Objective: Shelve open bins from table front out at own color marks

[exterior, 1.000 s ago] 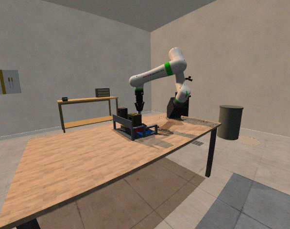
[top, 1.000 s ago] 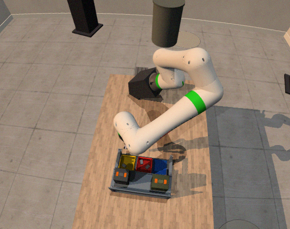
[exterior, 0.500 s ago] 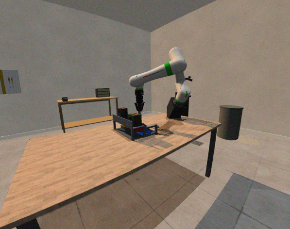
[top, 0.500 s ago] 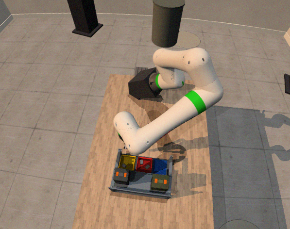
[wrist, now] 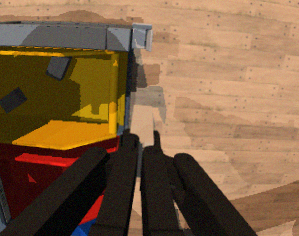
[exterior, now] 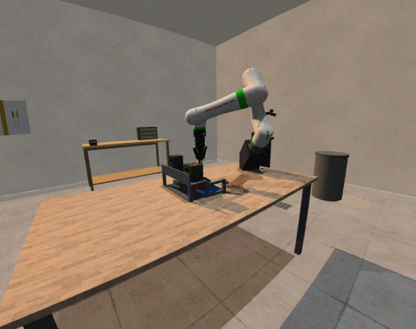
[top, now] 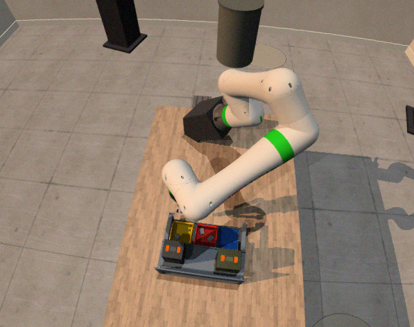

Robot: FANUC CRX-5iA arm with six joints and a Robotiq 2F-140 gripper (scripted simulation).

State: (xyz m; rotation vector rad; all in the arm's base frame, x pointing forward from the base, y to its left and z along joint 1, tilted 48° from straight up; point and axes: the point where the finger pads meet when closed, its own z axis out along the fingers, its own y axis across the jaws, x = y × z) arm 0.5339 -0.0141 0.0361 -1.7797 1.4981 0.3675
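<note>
Right now my hand is 11 cm short of the yellow bin, 3 cm to the right of it and 9 cm above it. From my hand the other things lie so: red bin 8 cm ahead, 14 cm to the left, 9 cm below; then red mark 8 cm ahead, 14 cm to the left, 13 cm below; then yellow mark 11 cm ahead, 3 cm to the left, 13 cm below.
</note>
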